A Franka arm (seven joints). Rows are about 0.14 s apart.
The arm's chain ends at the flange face. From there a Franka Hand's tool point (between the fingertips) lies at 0.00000 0.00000 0.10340 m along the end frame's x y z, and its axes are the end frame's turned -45 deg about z.
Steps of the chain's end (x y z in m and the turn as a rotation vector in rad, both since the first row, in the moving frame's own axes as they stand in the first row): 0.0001 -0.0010 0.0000 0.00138 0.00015 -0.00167; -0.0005 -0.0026 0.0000 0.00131 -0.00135 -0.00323; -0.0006 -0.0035 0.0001 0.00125 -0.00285 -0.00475; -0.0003 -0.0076 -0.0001 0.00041 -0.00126 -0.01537; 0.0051 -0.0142 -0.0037 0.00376 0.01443 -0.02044; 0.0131 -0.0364 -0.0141 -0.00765 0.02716 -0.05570; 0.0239 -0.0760 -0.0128 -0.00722 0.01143 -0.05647; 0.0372 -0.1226 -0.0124 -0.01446 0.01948 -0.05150; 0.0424 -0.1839 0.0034 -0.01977 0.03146 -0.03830
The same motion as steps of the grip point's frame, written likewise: 0.0009 -0.0007 0.0000 0.00087 0.00108 -0.00167; 0.0015 -0.0024 0.0000 0.00188 -0.00003 -0.00323; 0.0019 -0.0032 0.0001 0.00290 -0.00113 -0.00475; 0.0051 -0.0057 -0.0001 0.00118 -0.00060 -0.01537; 0.0150 -0.0057 -0.0037 -0.00754 0.01286 -0.02044; 0.0365 -0.0140 -0.0141 -0.02461 0.01380 -0.05570; 0.0710 -0.0355 -0.0128 -0.01319 0.00298 -0.05647; 0.1134 -0.0579 -0.0124 -0.02400 0.00355 -0.05150; 0.1609 -0.0963 0.0033 -0.03623 0.00827 -0.03830
